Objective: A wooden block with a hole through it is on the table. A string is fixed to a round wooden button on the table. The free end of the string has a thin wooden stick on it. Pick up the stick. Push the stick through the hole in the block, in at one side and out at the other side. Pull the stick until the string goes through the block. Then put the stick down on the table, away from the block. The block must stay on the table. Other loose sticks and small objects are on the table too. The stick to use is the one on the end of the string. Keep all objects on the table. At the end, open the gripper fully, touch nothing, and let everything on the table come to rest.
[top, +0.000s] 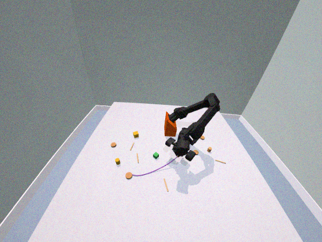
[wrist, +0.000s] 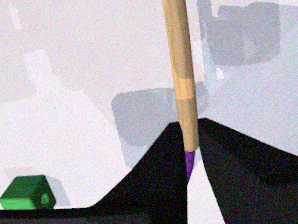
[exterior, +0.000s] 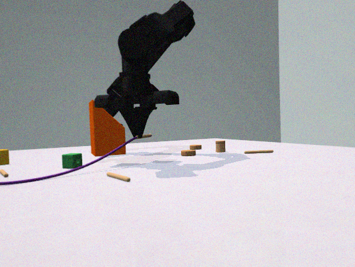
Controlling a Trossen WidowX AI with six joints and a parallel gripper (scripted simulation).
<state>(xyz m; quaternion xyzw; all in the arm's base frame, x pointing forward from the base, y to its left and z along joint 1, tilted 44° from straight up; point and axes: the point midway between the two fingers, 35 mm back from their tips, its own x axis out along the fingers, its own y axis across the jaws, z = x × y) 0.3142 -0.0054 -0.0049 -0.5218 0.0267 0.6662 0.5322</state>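
The loose stick lies 17 cm ahead of my gripper tip, 9 cm to the right of it and 5 cm below it. The rest, counted from my gripper tip: green block 14 cm to the right, 5 cm behind, 4 cm below; then thin wooden stick 1 cm to the left, 1 cm behind; then round wooden button 31 cm to the right, 8 cm ahead, 5 cm below.
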